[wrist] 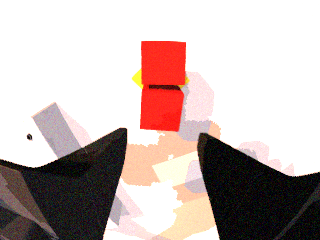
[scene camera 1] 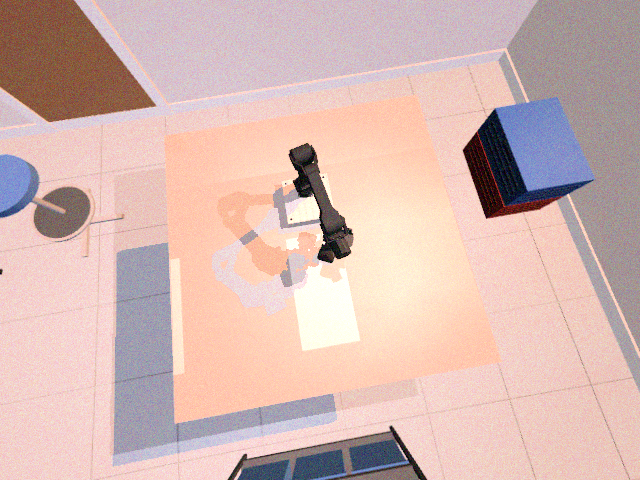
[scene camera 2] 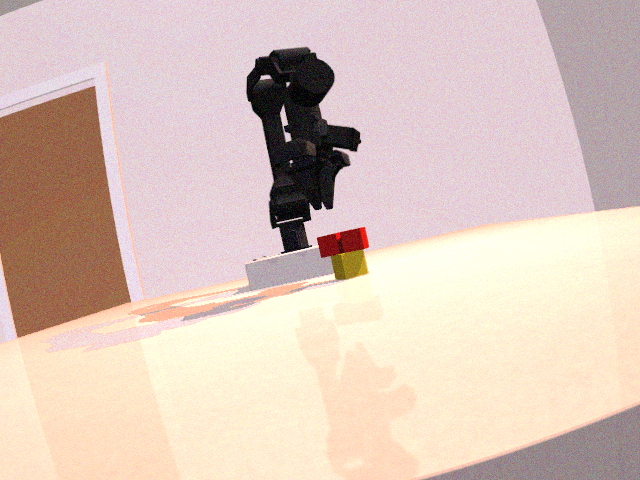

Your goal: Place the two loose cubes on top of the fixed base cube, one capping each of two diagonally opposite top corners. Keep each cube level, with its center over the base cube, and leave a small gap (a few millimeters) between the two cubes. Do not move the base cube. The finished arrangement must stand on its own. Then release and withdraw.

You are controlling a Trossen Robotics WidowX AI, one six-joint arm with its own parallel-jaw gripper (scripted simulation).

Labels:
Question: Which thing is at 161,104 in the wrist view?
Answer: A red cube.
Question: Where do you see a red cube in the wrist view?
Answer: At 162,62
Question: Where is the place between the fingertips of the gripper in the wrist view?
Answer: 163,137

